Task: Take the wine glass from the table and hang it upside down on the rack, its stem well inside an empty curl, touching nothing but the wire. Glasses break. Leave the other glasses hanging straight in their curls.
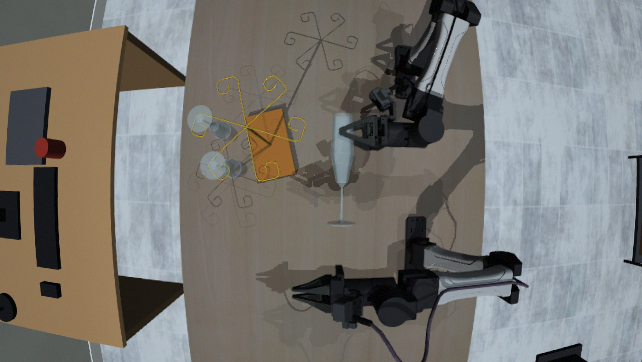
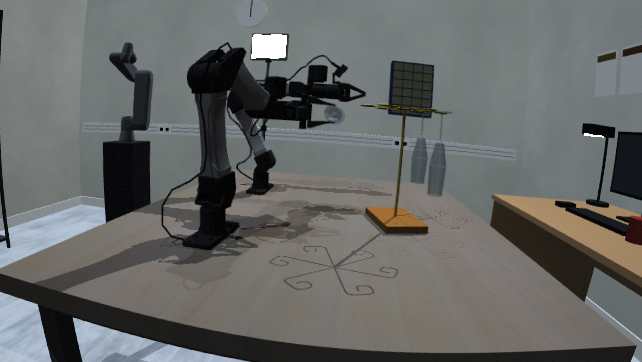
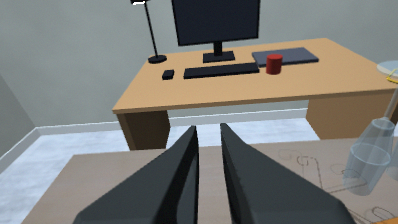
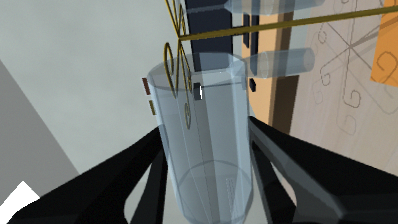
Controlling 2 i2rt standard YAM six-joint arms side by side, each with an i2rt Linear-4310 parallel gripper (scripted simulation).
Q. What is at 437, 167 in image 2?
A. A wine glass.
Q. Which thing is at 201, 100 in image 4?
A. A wine glass.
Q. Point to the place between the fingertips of the right gripper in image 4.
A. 206, 129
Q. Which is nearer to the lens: the wine glass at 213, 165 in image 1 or the yellow wire rack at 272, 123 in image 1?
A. The wine glass.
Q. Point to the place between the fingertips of the right gripper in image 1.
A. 338, 133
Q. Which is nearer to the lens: the wine glass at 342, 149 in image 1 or the yellow wire rack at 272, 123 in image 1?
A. The wine glass.
